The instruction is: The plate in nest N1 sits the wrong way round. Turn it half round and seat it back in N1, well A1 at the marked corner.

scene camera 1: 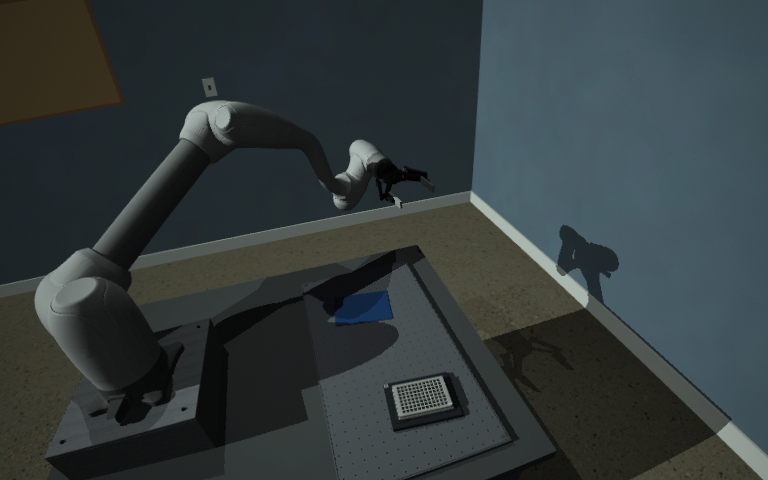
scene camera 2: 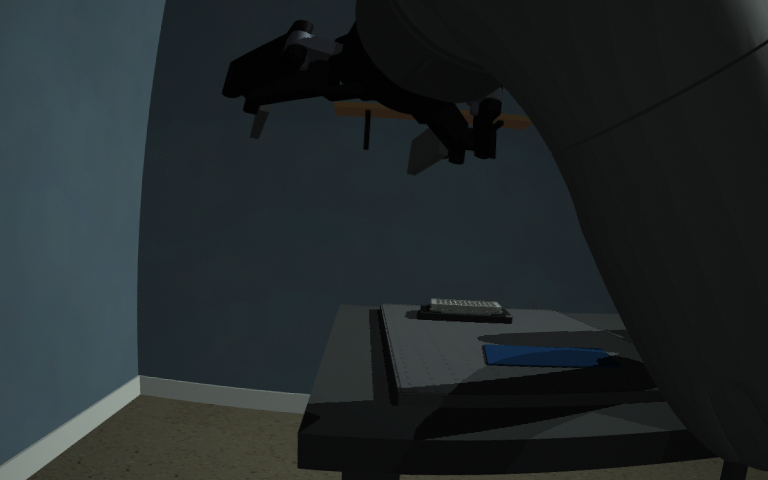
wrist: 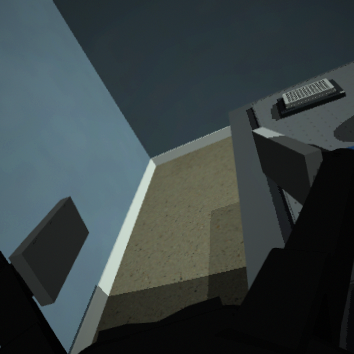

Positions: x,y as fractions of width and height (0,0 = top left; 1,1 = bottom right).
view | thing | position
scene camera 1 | gripper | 0.54,0.41
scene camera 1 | flat blue rectangle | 0.46,0.64
